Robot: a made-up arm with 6 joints.
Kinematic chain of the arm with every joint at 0, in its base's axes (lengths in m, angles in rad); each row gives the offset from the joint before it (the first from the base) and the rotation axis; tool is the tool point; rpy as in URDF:
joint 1: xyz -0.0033 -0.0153 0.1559 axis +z
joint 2: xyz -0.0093 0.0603 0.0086 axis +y
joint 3: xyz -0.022 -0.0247 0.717 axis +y
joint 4: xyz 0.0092 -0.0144 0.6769 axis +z
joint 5: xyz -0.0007 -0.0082 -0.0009 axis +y
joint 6: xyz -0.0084 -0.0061 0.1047 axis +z
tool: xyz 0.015 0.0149 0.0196 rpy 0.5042 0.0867 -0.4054
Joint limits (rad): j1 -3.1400..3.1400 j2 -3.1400..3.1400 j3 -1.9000..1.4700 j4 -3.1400..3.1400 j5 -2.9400..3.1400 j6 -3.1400..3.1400
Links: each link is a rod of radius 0.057 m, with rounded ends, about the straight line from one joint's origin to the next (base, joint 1, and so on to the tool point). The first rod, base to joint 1, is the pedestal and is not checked.
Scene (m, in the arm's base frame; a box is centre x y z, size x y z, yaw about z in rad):
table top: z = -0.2
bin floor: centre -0.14 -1 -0.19 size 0.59 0.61 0.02 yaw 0.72
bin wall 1: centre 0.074 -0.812 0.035 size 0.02 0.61 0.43 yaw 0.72
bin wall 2: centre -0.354 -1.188 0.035 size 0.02 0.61 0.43 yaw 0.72
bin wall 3: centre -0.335 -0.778 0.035 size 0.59 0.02 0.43 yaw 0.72
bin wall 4: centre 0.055 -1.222 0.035 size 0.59 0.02 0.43 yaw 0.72
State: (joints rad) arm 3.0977 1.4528 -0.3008 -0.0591 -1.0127 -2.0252
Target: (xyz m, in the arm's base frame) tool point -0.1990 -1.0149 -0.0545
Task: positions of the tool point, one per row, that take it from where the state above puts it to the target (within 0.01 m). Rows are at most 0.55 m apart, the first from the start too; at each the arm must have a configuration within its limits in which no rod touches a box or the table.
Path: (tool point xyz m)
1: -1.0552 0.2392 1.0613
2: -0.6540 0.2797 1.3449
3: -0.2337 0.1460 1.4835
4: 0.1069 -0.1333 1.4665
5: 0.2985 -0.4862 1.3043
6: 0.3188 -0.8195 1.0255
7: 0.1959 -1.0470 0.6729
8: -0.0039 -1.1148 0.2963
9: -0.1990 -1.0149 -0.0545

